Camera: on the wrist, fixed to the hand. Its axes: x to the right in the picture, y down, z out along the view.
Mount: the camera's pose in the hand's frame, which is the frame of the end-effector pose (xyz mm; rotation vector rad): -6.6 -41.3 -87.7 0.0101 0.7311 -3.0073
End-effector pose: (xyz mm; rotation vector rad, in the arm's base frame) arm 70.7 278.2 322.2 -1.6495 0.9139 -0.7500
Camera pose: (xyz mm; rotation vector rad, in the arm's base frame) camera 2.0 247.2 383.6 0.7960 1.3735 1.7471
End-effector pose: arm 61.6 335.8 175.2 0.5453 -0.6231 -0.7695
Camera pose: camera 99.0 335.5 85.5 -1.0309 -1.1947 2.0713
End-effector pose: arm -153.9 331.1 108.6 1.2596 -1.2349 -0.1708
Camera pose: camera -68.9 373.8 89.1 1.6777 2.0225 -1.4591
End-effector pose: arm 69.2 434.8 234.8 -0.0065 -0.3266 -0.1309
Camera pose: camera 85.7 392.3 149.0 -0.5533 -0.7072 3.0066
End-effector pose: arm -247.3 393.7 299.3 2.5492 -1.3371 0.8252
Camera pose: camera -252.6 455.3 374.3 0.9943 2.1350 0.3513
